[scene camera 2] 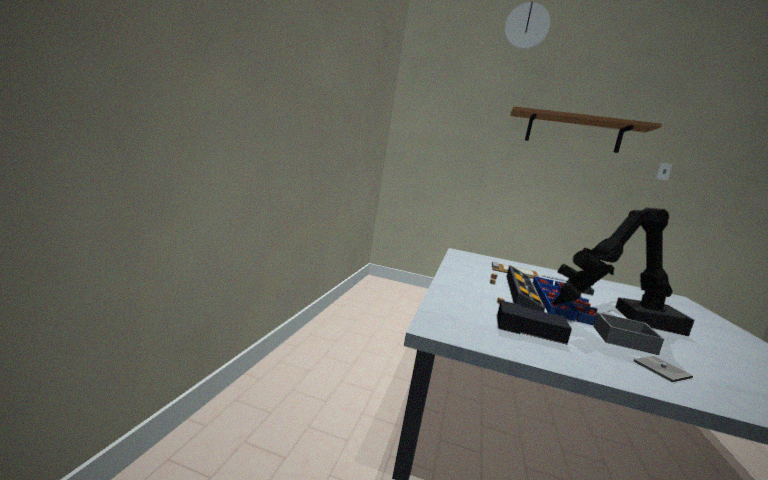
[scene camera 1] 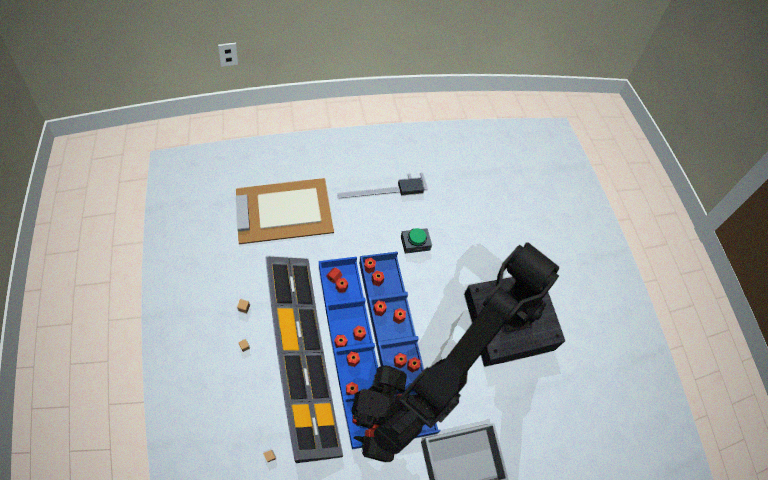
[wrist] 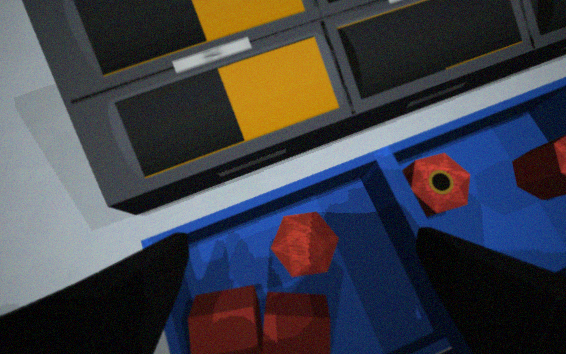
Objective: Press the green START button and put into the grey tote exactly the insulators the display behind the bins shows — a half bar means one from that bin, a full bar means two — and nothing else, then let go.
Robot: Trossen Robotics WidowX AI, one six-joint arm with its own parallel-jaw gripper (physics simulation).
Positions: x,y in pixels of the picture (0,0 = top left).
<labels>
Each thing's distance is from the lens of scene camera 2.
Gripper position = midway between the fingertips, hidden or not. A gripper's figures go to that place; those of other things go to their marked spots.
my gripper [scene camera 2: 555,301]: 146 cm
black box [scene camera 2: 511,317]: 114 cm
</labels>
